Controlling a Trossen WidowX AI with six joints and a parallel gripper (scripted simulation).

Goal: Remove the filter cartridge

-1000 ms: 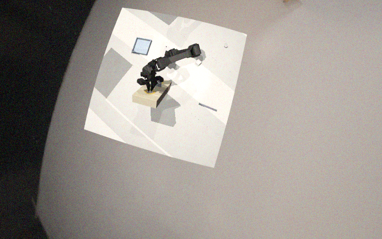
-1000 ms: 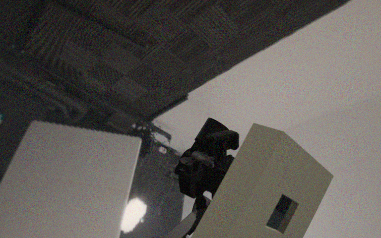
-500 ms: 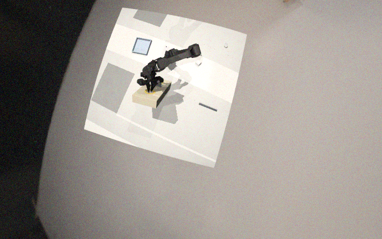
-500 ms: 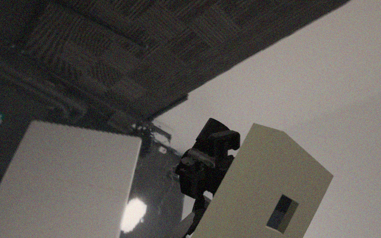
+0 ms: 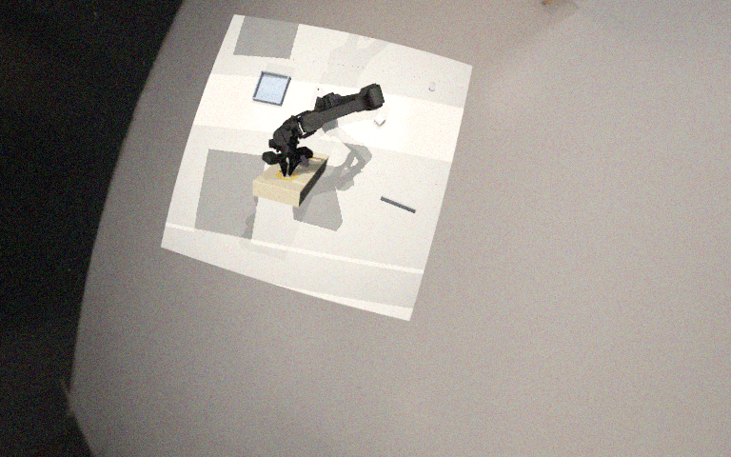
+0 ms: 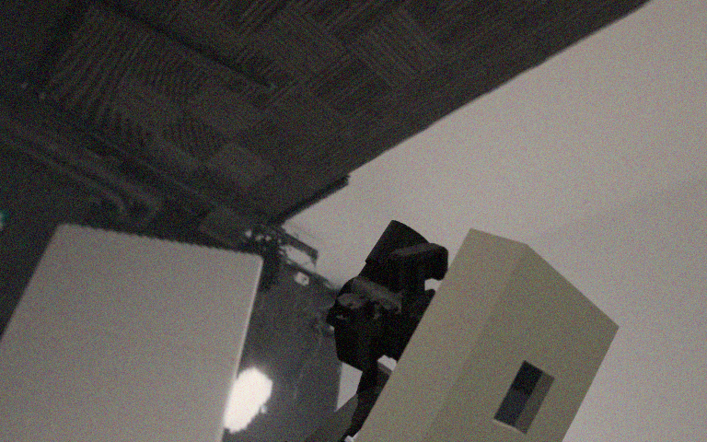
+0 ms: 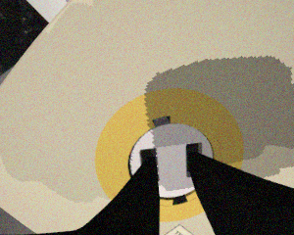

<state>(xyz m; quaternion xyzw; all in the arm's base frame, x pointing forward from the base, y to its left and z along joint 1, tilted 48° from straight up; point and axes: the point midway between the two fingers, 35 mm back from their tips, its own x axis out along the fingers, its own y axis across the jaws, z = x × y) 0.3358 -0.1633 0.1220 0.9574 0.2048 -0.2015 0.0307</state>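
The round filter cartridge is 1 cm below my gripper tip and 1 cm ahead of it. From my gripper tip the other things lie so: beige service panel: 8 cm below, 3 cm behind; blue-grey tray: 44 cm behind, 26 cm to the right, 22 cm below.
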